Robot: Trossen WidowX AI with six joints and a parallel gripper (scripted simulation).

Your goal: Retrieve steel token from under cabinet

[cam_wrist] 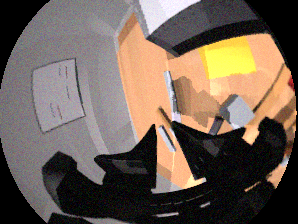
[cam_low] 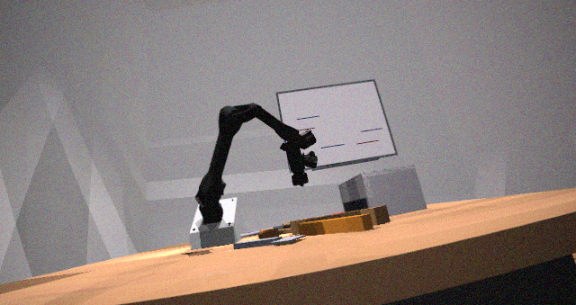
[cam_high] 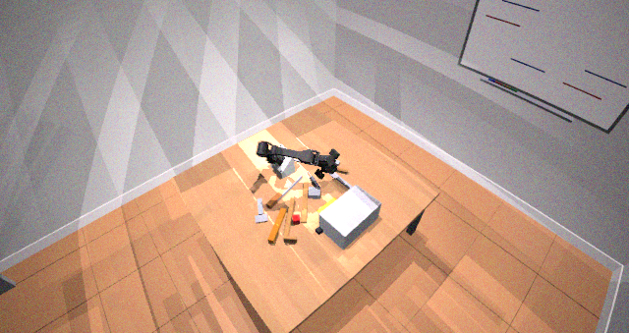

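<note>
My gripper tip is 30 mm past the grey block, 140 mm to the left of it and 160 mm above it. The rest, counted from my gripper tip: thin wooden stick (20 mm behind, 220 mm to the right, 170 mm below); then red block (70 mm ahead, 340 mm to the right, 160 mm below); then grey bar (200 mm behind, 120 mm to the left, 170 mm below).
</note>
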